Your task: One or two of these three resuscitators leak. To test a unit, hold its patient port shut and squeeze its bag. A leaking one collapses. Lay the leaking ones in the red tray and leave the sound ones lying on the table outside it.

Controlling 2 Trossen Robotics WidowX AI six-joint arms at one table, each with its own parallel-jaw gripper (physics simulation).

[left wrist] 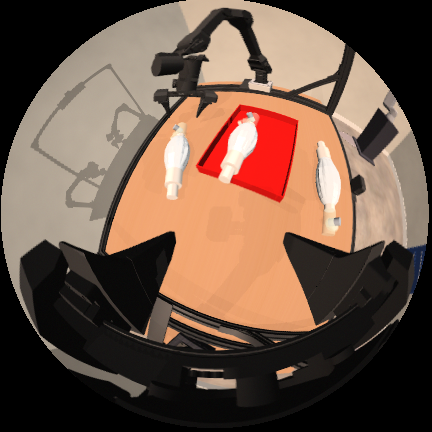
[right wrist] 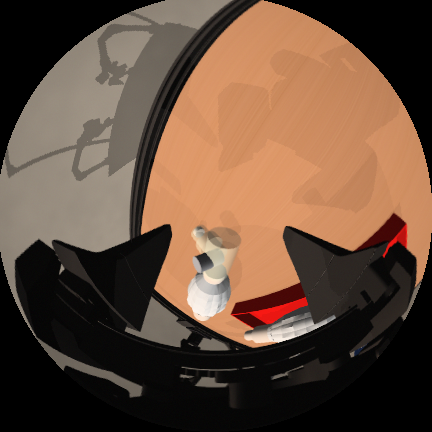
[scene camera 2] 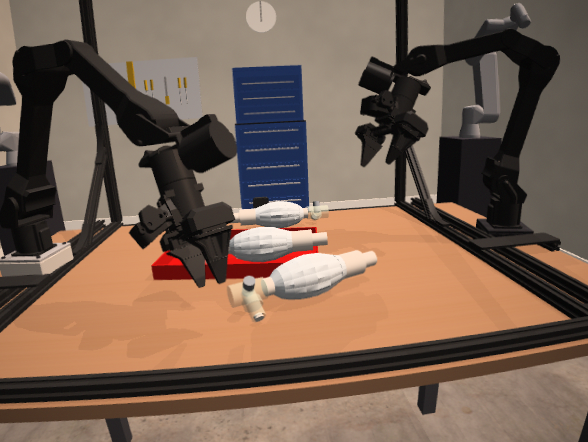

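Where they show: left gripper, fingertip midpoint: point(left wrist: 231, 238) point(scene camera 2: 374, 165); right gripper, fingertip midpoint: point(left wrist: 182, 116) point(right wrist: 229, 231) point(scene camera 2: 211, 285); left arm's base, origin of the base link: point(right wrist: 197, 333) point(scene camera 2: 503, 224); right arm's base, origin of the base link: point(left wrist: 260, 81) point(scene camera 2: 34, 250).
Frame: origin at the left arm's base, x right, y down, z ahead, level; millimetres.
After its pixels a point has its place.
Observation:
A resuscitator with a full white bag point(scene camera 2: 309, 276) @[x -362, y -20, z 401 mm] point(left wrist: 176, 152) @[x -304, y -34, z 398 mm] point(right wrist: 207, 297) @[x -355, y -31, z 450 mm] lies on the table nearest the front in the scene view. A second resuscitator point(scene camera 2: 262, 244) @[x -227, y -21, z 515 mm] point(left wrist: 242, 142) @[x -178, y -37, z 491 mm] point(right wrist: 295, 327) @[x -227, y -24, z 525 mm] lies in the red tray point(scene camera 2: 170, 272) @[x -302, y 13, z 677 mm] point(left wrist: 255, 191) @[x -105, y 23, z 425 mm] point(right wrist: 270, 300) @[x -272, y 12, z 492 mm], its tail over the wall. A third resuscitator point(scene camera 2: 280, 213) @[x 14, y -18, z 537 mm] point(left wrist: 328, 180) @[x 34, y -32, z 526 mm] lies on the table behind the tray. My right gripper point(scene camera 2: 211, 284) @[x -421, y -26, z 536 mm] point(left wrist: 182, 116) @[x -421, y -26, z 536 mm] point(right wrist: 229, 231) @[x -421, y -26, z 536 mm] is open and empty, above and beside the front unit's valve; it hides the tray unit's valve in the scene view. My left gripper point(scene camera 2: 377, 164) @[x -80, y -151, z 303 mm] point(left wrist: 231, 238) @[x -80, y -151, z 303 mm] is open and empty, high at the right.
The wooden table point(scene camera 2: 425, 300) @[x -333, y 28, z 222 mm] is edged by a black frame rail point(scene camera 2: 300, 361) @[x -530, y 9, z 385 mm] point(left wrist: 122, 195) @[x -468, y 24, z 208 mm]. Black uprights point(scene camera 2: 401, 100) stand at the back. A blue cabinet point(scene camera 2: 271, 165) stands behind the table. A small black block point(scene camera 2: 260, 202) @[x 152, y -14, z 632 mm] point(left wrist: 358, 185) @[x 156, y -14, z 618 mm] is at the table's back edge.

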